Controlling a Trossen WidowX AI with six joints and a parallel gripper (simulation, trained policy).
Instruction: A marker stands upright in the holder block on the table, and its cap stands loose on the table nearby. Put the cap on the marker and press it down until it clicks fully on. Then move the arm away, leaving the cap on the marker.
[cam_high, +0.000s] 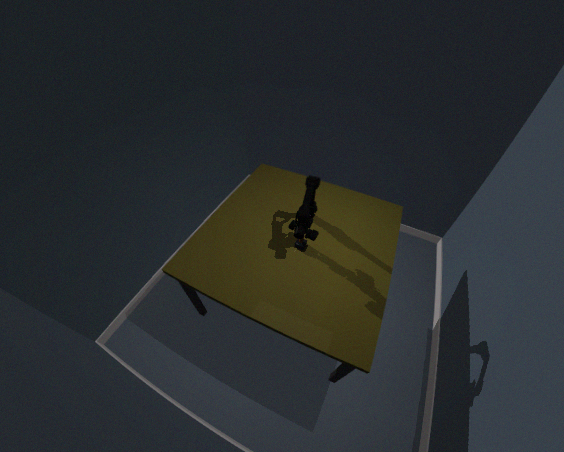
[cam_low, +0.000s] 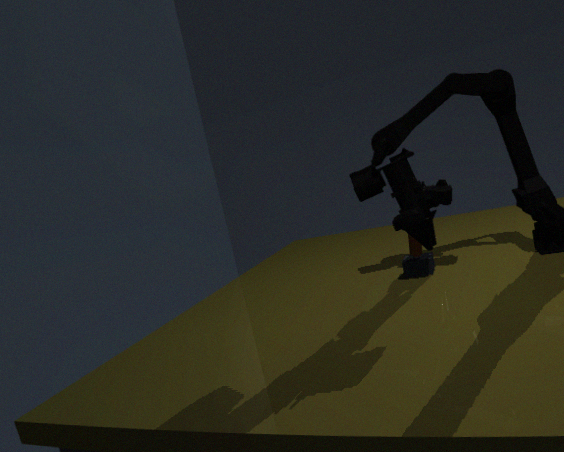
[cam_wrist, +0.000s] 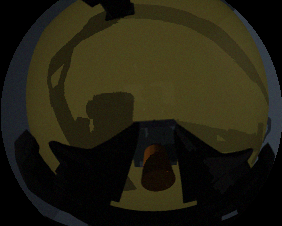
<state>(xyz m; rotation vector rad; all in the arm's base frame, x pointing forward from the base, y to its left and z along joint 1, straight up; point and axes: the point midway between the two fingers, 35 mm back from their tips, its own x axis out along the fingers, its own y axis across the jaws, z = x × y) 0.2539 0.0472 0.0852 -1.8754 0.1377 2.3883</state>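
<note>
The orange cap lies 40 mm ahead of my gripper tip and 20 mm above it. Also, from my gripper tip: holder block 40 mm ahead, 30 mm below; then marker 40 mm ahead, 10 mm above.
</note>
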